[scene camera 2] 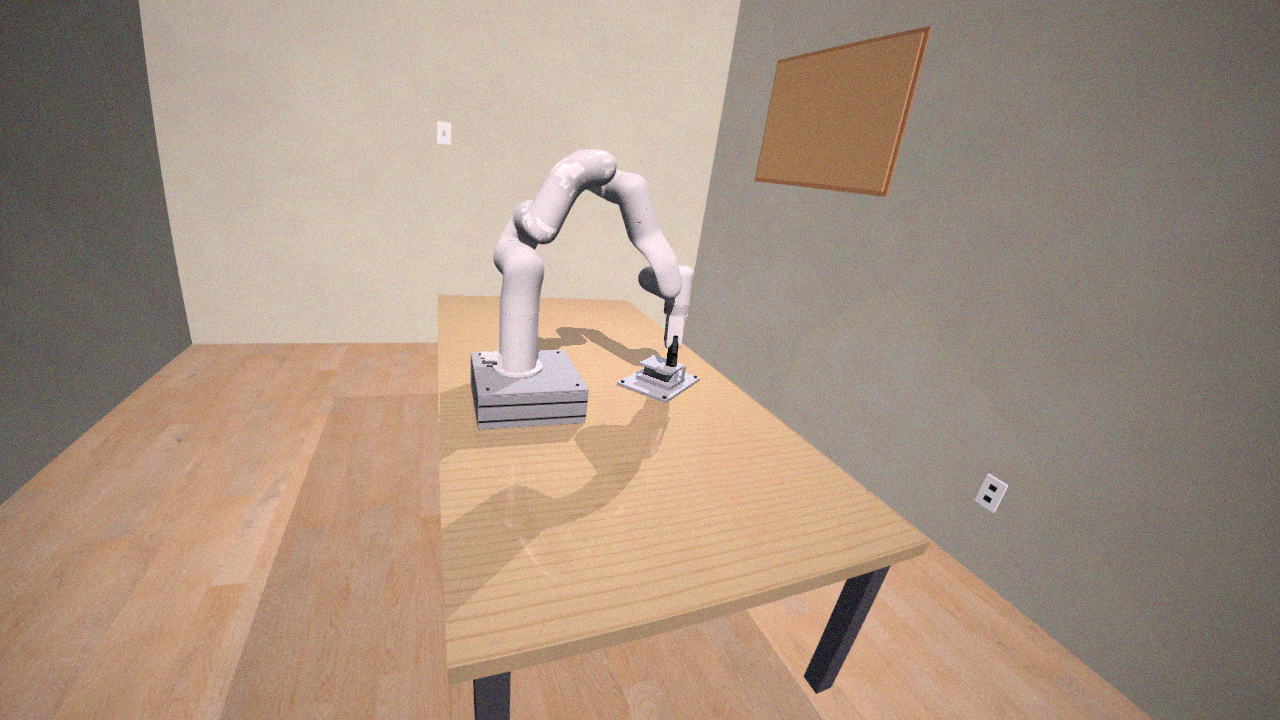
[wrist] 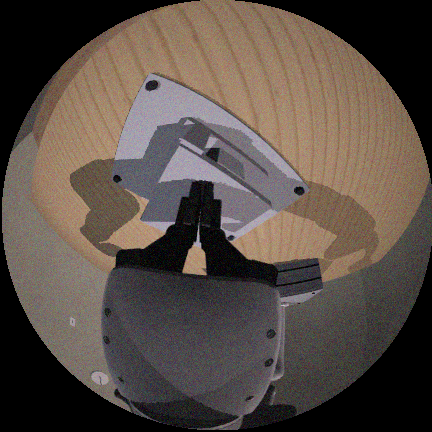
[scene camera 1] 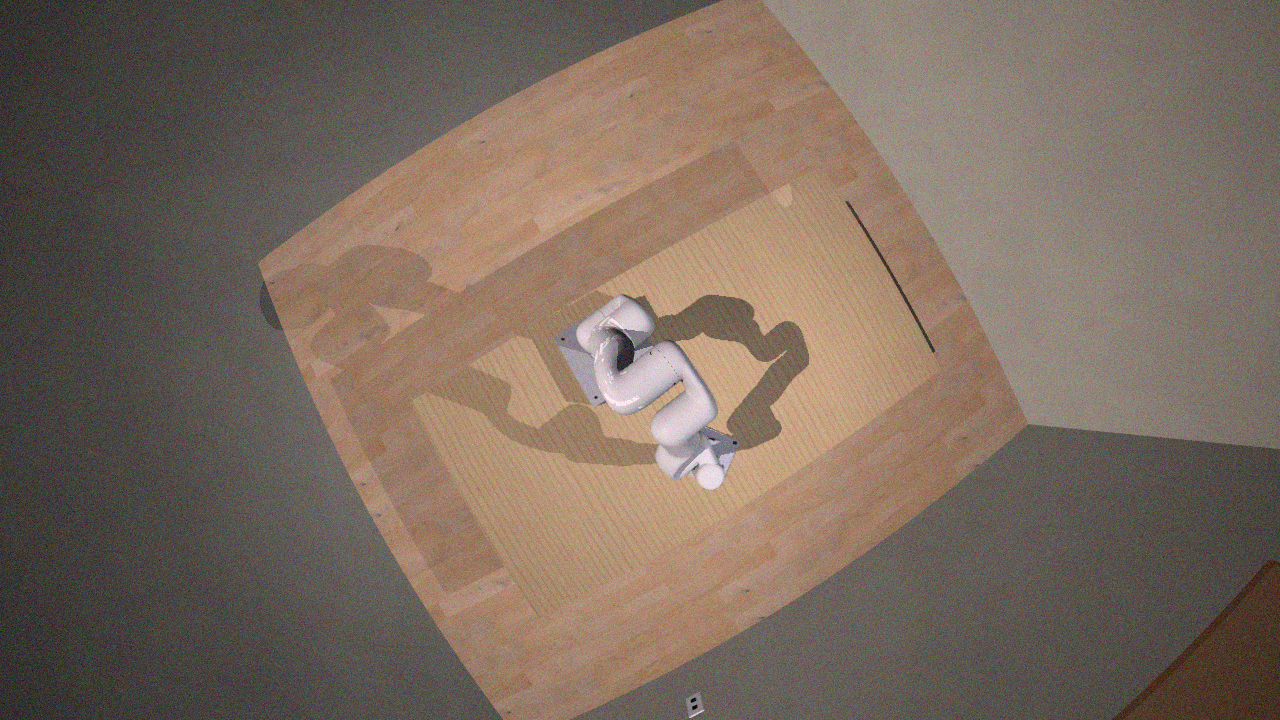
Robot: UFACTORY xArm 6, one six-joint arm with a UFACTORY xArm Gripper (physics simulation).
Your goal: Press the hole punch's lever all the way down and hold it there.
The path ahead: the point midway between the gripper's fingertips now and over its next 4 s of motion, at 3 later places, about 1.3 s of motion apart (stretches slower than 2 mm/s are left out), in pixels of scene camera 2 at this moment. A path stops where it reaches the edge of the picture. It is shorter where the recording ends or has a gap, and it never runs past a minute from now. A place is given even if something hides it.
My gripper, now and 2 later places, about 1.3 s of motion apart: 671, 365; 678, 359; 681, 365
